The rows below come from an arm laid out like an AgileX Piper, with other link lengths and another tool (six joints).
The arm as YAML. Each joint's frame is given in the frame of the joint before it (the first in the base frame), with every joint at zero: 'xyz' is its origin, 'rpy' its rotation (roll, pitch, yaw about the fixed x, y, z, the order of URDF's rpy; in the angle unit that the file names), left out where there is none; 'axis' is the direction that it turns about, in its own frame. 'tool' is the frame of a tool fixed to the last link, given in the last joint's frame.
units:
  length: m
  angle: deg
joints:
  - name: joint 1
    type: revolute
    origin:
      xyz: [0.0, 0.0, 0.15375]
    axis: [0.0, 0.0, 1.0]
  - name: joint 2
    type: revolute
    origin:
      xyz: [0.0, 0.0, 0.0]
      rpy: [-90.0, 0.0, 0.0]
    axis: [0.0, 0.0, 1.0]
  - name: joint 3
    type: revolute
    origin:
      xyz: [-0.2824, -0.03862, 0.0]
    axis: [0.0, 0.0, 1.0]
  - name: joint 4
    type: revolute
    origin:
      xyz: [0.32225, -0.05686, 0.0]
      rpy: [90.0, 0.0, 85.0]
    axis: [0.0, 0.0, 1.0]
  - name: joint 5
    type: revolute
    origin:
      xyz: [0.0, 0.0, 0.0]
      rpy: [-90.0, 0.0, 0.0]
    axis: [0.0, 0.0, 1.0]
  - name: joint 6
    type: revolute
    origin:
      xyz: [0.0, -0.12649, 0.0]
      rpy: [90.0, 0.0, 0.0]
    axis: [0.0, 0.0, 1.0]
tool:
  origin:
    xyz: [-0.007, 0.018, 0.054]
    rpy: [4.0, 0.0, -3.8]
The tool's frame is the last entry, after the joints.
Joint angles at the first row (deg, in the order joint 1, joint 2, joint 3, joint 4, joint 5, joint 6):
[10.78 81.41 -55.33 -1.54 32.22 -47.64]
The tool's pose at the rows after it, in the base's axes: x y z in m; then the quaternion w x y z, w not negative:
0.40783 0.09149 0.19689 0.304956 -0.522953 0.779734 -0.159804
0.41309 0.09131 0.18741 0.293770 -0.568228 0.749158 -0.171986
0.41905 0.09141 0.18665 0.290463 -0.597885 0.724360 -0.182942
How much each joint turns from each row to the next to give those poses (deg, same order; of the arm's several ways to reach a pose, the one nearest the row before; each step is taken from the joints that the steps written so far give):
[0.00 1.52 -1.46 -0.04 -0.14 -5.10]
[0.00 2.10 -0.83 0.05 -0.61 -6.54]
[0.00 1.25 -1.23 0.00 -0.26 -4.61]

